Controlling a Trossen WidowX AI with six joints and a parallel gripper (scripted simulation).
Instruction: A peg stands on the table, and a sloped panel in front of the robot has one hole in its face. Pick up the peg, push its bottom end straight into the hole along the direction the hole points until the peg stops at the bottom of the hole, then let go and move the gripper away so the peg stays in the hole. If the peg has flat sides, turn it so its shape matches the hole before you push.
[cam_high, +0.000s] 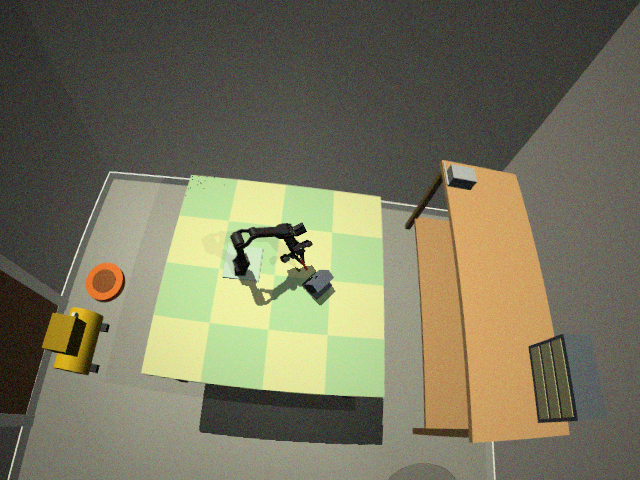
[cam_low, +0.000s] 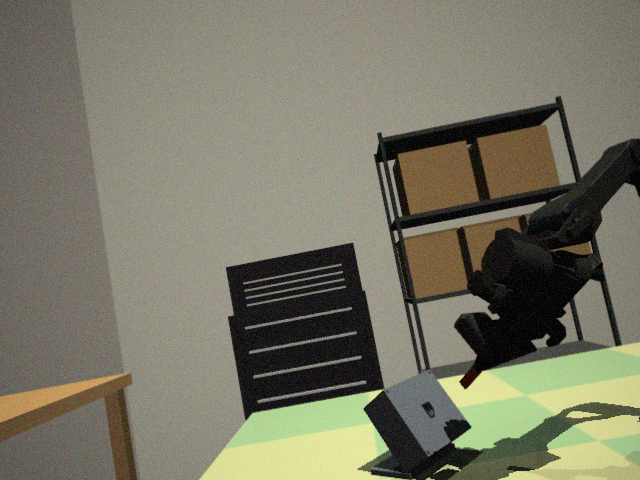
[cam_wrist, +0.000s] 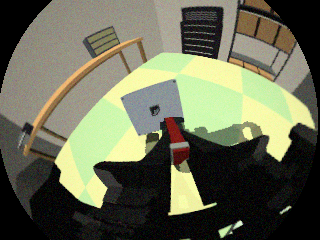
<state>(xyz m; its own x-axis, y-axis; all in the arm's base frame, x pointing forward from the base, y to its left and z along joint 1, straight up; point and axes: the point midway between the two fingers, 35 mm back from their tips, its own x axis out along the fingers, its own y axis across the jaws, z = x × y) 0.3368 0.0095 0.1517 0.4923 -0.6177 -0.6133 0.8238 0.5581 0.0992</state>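
Now: gripper tip 9 cm short of the grey sloped panel, 7 cm to the left of it and 7 cm above it. Round my gripper tip: red peg 1 cm to the left, 1 cm behind, 1 cm above.
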